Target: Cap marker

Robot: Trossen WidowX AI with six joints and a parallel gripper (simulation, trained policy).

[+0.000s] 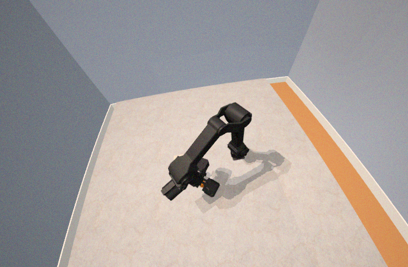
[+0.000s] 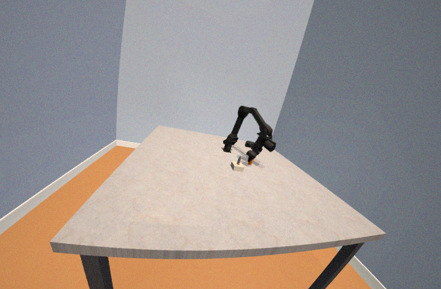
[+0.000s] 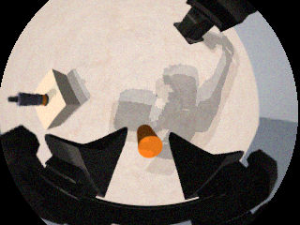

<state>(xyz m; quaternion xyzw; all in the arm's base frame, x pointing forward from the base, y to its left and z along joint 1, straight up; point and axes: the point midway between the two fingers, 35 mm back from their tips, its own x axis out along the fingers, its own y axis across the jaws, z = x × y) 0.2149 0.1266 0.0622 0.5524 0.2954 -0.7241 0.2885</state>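
Right now the orange cap is 10 mm to the left of my gripper tip and 10 mm ahead of it. From my gripper tip the other things lie so: cream sliver 130 mm to the right, 100 mm ahead; then cream holder block 130 mm to the right, 100 mm ahead, 10 mm below.
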